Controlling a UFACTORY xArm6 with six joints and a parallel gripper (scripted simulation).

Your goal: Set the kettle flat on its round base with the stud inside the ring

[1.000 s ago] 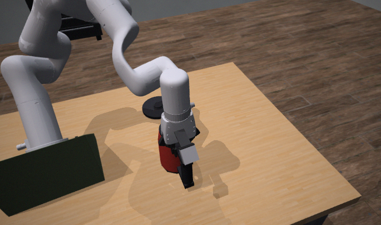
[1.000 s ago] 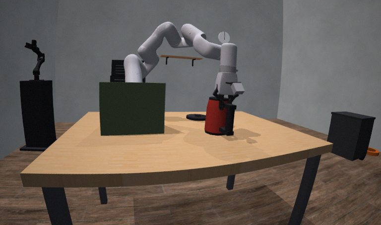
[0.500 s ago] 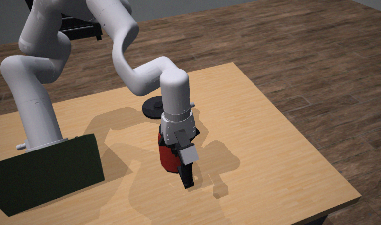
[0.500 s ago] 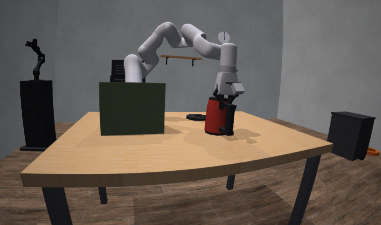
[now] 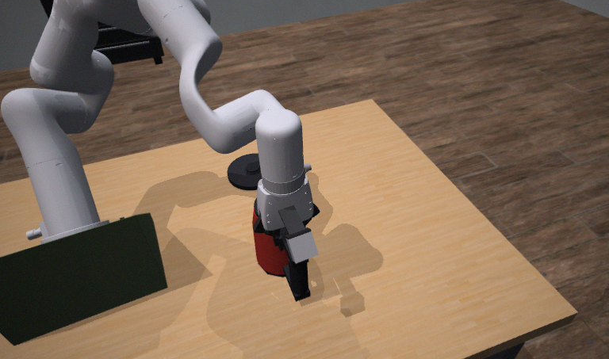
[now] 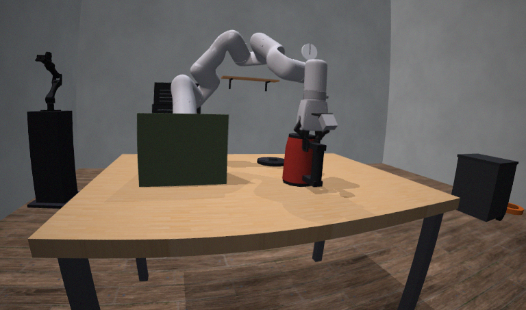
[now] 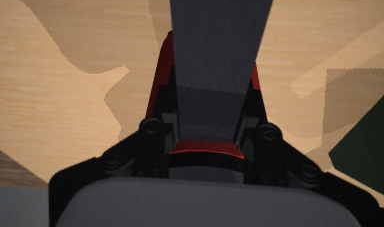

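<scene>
My gripper is now 5 cm above the red kettle and 4 cm to the right of it. The rest, counted from my hand: round black base 39 cm to the left, 14 cm below, 1 cm behind.
</scene>
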